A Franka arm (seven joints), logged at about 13 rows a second.
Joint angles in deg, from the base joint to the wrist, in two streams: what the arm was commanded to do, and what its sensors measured. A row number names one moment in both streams.
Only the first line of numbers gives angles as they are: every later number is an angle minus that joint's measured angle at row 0.
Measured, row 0:
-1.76, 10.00, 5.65, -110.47, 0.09, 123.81, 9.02
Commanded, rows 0 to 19:
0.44, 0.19, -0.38, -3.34, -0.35, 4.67, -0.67
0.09, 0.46, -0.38, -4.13, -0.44, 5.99, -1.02
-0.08, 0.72, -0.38, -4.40, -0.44, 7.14, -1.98
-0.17, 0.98, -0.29, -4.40, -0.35, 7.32, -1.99
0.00, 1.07, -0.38, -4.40, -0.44, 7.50, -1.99
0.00, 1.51, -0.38, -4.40, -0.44, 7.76, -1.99
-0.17, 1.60, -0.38, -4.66, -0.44, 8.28, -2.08
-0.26, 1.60, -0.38, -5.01, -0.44, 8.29, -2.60
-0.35, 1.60, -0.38, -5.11, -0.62, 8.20, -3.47
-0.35, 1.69, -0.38, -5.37, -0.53, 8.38, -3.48
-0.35, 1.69, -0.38, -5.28, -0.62, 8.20, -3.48
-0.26, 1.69, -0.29, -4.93, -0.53, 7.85, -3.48
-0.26, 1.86, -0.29, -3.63, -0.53, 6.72, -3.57
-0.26, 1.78, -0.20, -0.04, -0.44, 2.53, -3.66
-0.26, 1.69, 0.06, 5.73, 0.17, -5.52, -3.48
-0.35, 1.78, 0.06, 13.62, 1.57, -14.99, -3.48
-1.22, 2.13, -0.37, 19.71, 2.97, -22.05, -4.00
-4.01, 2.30, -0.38, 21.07, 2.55, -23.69, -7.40
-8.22, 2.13, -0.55, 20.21, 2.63, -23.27, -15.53
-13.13, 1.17, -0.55, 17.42, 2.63, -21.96, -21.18
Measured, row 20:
-5.01, 0.42, -0.83, 19.16, 0.88, -22.22, -10.97
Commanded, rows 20 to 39:
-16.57, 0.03, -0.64, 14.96, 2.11, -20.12, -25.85
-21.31, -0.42, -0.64, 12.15, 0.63, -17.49, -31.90
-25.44, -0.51, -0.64, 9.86, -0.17, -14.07, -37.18
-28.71, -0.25, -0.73, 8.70, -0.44, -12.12, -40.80
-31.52, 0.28, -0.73, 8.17, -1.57, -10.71, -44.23
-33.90, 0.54, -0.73, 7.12, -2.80, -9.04, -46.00
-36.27, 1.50, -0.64, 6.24, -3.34, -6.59, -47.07
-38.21, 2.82, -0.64, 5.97, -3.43, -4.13, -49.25
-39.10, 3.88, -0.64, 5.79, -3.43, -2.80, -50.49
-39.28, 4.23, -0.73, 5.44, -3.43, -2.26, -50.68
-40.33, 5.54, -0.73, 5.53, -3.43, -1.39, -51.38
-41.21, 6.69, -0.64, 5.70, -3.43, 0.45, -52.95
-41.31, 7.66, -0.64, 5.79, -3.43, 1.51, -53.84
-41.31, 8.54, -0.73, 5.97, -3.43, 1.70, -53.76
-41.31, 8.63, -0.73, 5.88, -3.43, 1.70, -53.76
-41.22, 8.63, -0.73, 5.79, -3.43, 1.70, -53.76
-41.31, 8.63, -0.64, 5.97, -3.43, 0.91, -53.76
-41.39, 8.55, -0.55, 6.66, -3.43, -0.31, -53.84
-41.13, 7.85, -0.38, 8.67, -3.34, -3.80, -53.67
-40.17, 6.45, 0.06, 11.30, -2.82, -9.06, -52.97
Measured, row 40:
-40.31, 8.70, -1.39, 7.66, -2.34, -1.73, -53.38
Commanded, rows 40 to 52:
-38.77, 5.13, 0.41, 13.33, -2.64, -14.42, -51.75
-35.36, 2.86, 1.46, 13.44, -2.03, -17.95, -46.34
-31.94, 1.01, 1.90, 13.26, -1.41, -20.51, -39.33
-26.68, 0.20, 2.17, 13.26, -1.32, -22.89, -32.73
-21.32, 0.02, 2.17, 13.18, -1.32, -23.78, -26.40
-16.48, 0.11, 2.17, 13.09, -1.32, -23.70, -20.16
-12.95, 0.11, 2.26, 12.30, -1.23, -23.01, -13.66
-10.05, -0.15, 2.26, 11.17, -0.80, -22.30, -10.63
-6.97, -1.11, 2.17, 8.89, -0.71, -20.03, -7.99
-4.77, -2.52, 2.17, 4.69, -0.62, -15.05, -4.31
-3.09, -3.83, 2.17, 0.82, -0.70, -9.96, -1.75
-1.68, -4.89, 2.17, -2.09, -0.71, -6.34, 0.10
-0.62, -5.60, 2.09, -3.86, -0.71, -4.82, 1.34
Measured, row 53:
-2.36, -1.13, 3.05, 3.01, -1.36, -9.58, -1.07
